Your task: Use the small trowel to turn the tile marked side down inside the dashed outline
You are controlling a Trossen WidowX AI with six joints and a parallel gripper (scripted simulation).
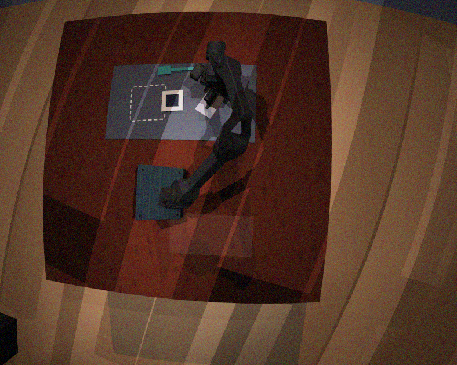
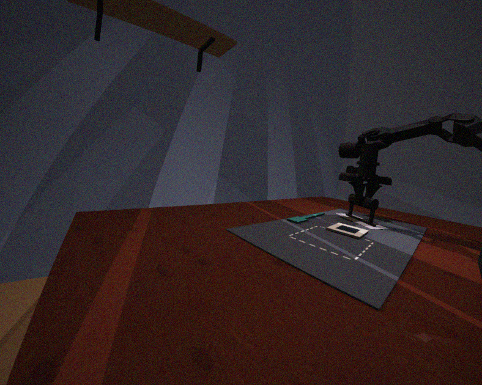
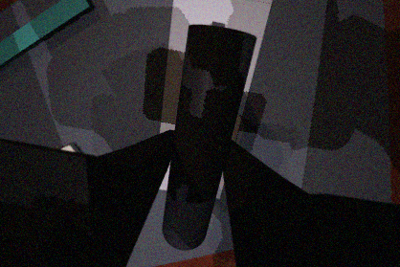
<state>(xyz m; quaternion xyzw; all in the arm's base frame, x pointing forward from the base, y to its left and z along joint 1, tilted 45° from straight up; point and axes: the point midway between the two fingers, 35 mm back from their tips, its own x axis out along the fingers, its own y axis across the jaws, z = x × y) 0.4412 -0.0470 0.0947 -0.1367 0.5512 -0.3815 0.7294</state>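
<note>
Right now my gripper tip is 20 mm short of the trowel, 10 mm to the left of it and 30 mm above it. Round my gripper tip: teal flat tool: 90 mm ahead, 190 mm to the left, 60 mm below; then white tile: 50 mm behind, 180 mm to the left, 60 mm below; then grey mat: 50 mm behind, 150 mm to the left, 80 mm below.
</note>
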